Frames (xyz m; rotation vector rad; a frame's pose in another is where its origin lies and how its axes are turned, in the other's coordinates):
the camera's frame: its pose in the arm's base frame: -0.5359 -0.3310 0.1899 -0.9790 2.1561 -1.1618
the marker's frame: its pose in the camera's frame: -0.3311 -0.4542 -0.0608 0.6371 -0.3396 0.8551
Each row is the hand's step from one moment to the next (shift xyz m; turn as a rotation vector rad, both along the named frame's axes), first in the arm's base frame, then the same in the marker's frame.
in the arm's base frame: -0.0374 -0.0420 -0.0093 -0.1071 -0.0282 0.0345
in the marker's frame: 0.0380 -0.0421 -0.0056 0.0107 -0.0978 -0.0614
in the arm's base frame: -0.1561 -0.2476 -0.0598 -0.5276 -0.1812 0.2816
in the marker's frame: 0.2133 -0.2084 0.0169 -0.0173 -0.5683 -0.2593
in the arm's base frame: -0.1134 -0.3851 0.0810 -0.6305 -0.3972 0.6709
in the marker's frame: 0.1588 -0.3440 0.1555 -0.2026 -0.9708 -0.1478
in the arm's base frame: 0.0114 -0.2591 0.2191 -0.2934 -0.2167 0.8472
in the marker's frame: -0.0489 -0.2702 0.1997 -0.5186 -0.7619 0.0360
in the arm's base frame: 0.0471 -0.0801 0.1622 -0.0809 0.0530 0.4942
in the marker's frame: -0.1029 -0.1097 0.1110 -0.4162 -0.2831 -0.0161
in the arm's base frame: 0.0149 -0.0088 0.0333 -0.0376 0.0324 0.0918
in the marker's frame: -0.0263 -0.0148 0.0223 -0.0838 -0.0519 -0.0342
